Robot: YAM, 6 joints.
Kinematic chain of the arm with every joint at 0, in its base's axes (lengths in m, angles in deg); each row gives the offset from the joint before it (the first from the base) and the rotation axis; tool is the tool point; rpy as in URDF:
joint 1: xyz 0 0 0.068 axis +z
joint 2: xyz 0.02 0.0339 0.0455 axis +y
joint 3: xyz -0.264 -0.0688 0 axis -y
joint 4: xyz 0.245 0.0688 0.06 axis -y
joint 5: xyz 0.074 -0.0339 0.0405 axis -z
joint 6: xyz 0.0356 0 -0.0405 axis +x
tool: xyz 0 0 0 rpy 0 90 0
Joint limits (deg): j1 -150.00..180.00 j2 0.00..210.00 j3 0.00..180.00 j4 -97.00..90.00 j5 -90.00..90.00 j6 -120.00..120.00
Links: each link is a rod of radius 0.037 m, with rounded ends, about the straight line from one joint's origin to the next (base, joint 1, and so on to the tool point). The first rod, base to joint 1, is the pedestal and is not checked.
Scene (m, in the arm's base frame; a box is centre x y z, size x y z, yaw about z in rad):
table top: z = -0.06
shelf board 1: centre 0.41 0.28 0 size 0.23 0.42 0.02 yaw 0.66
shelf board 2: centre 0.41 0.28 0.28 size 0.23 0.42 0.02 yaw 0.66
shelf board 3: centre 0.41 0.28 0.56 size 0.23 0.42 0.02 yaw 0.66
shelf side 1: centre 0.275 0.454 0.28 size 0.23 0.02 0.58 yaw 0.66
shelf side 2: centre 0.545 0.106 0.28 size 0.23 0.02 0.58 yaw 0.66
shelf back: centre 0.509 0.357 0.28 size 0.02 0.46 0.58 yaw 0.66
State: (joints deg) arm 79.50 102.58 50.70 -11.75 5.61 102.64
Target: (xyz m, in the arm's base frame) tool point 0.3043 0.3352 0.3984
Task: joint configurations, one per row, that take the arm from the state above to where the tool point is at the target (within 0.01 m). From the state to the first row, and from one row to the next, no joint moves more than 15 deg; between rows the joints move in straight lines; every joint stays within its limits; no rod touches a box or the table.
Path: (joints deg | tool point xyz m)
1: 71.50 90.92 56.51 -11.80 6.03 102.64 | 0.1102 0.3174 0.2095
2: 63.50 79.25 62.33 -11.85 6.45 102.64 | 0.1457 0.2832 0.3063
3: 55.49 67.59 68.14 -11.90 6.86 102.64 | 0.1570 0.2209 0.3984
4: 53.10 80.43 78.66 -5.99 6.92 102.64 | 0.2023 0.2623 0.4115
5: 50.71 93.26 89.18 -0.08 6.98 102.64 | 0.2520 0.3012 0.4116
6: 48.32 106.10 99.71 5.83 7.03 102.64 | 0.3043 0.3352 0.3984

